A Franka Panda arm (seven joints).
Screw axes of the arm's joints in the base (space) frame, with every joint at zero. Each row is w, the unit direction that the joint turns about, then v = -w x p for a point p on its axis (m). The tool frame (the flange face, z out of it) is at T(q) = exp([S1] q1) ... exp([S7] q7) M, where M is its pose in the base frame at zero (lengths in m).
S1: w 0 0 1 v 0 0 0
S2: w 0 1 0 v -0.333 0 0
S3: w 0 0 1 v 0 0 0
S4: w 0 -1 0 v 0.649 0 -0.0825
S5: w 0 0 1 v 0 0 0
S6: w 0 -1 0 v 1.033 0 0
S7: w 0 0 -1 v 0 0.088 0
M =
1 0 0 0.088
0 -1 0 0
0 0 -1 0.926
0 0 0 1
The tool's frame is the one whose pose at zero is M.
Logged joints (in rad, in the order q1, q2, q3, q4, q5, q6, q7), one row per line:
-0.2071 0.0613 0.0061 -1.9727 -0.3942 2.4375 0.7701
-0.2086 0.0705 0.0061 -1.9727 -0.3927 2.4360 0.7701
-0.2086 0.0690 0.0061 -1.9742 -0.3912 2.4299 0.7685
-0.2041 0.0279 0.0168 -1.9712 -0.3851 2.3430 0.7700
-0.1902 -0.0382 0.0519 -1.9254 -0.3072 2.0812 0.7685
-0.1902 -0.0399 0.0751 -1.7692 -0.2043 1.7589 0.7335
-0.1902 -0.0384 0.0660 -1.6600 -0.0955 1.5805 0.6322
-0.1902 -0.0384 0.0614 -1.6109 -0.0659 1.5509 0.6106
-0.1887 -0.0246 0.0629 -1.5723 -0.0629 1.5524 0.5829
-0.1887 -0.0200 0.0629 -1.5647 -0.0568 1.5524 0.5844
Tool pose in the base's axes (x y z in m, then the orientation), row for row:
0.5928 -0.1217 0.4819 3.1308 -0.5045 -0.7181
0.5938 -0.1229 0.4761 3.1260 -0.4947 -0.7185
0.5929 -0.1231 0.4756 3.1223 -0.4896 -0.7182
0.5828 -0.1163 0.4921 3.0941 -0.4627 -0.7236
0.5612 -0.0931 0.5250 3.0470 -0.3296 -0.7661
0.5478 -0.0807 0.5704 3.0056 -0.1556 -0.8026
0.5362 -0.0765 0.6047 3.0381 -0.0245 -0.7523
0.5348 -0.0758 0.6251 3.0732 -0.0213 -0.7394
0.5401 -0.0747 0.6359 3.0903 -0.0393 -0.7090
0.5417 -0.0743 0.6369 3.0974 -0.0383 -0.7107
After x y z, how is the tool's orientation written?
As angles about the fixed x, y, z axes (roll, pitch, yaw), in radians.
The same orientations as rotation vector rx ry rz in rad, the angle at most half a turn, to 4 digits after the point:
2.6902 -1.0139 0.6883
2.6918 -1.0170 0.6724
2.6920 -1.0179 0.6633
2.6803 -1.0316 0.6086
2.6861 -1.1070 0.3967
2.7123 -1.1679 0.1334
2.8233 -1.1171 -0.0232
2.8623 -1.1104 -0.0075
2.8877 -1.0705 0.0293
2.8934 -1.0751 0.0317

